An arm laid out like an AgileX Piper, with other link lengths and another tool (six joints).
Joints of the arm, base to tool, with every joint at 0 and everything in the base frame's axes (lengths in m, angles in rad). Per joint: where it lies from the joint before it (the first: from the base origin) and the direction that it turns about. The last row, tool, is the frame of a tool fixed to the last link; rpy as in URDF.
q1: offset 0 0 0.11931 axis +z
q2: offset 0 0 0 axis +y
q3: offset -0.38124 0 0.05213 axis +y
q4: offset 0.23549 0 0.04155 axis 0.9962 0 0.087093
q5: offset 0 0 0 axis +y
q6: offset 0.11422 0 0.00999 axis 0.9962 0 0.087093
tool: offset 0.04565 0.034 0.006 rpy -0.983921 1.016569 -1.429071
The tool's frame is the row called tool.
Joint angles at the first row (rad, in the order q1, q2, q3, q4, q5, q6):
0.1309, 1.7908, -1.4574, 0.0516, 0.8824, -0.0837
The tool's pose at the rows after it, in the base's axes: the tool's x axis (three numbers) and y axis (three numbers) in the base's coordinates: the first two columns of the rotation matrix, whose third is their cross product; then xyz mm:
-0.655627 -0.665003 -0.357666 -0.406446 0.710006 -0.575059 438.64 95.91 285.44
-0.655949 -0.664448 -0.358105 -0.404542 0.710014 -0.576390 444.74 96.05 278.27
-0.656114 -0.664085 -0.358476 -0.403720 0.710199 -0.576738 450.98 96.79 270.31
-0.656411 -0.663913 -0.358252 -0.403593 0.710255 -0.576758 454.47 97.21 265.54
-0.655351 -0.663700 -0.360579 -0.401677 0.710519 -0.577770 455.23 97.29 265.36
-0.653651 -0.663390 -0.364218 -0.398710 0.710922 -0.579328 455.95 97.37 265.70
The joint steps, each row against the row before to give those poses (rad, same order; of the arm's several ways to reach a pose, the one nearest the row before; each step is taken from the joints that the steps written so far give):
0.0000, 0.0314, 0.0000, -0.0204, -0.0243, 0.0000
-0.0011, 0.0188, 0.0000, -0.0010, -0.0204, 0.0000
0.0000, 0.0206, 0.0000, 0.0000, -0.0212, 0.0000
0.0000, 0.0121, 0.0000, 0.0000, -0.0119, 0.0000
0.0000, 0.0010, 0.0000, 0.0000, -0.0042, 0.0000
0.0000, 0.0000, 0.0000, 0.0000, -0.0049, 0.0000

